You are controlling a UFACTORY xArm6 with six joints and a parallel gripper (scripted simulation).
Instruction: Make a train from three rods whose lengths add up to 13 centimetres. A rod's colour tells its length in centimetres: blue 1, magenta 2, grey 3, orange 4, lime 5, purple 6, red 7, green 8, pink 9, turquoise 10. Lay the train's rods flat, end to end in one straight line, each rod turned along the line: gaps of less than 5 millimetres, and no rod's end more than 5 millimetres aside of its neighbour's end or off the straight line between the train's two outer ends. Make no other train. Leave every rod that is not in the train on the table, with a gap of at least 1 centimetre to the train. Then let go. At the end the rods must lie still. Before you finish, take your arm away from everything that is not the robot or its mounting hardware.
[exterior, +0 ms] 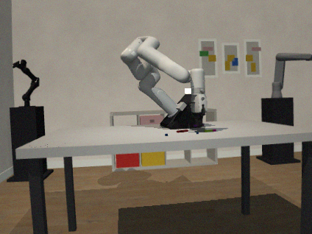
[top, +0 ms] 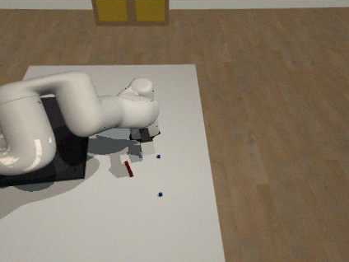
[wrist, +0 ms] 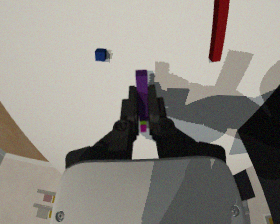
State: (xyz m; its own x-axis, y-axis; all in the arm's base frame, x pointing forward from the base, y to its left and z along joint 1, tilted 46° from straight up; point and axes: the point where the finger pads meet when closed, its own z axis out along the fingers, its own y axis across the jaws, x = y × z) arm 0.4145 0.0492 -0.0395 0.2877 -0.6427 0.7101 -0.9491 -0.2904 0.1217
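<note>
The lime rod is 2 cm behind my hand, 6 cm to the left of it and 5 cm below it. Also, from my hand: magenta rod: 3 cm behind, 9 cm to the left, 5 cm below; red rod: 6 cm behind, 8 cm to the right, 5 cm below; purple rod: 2 cm below.
</note>
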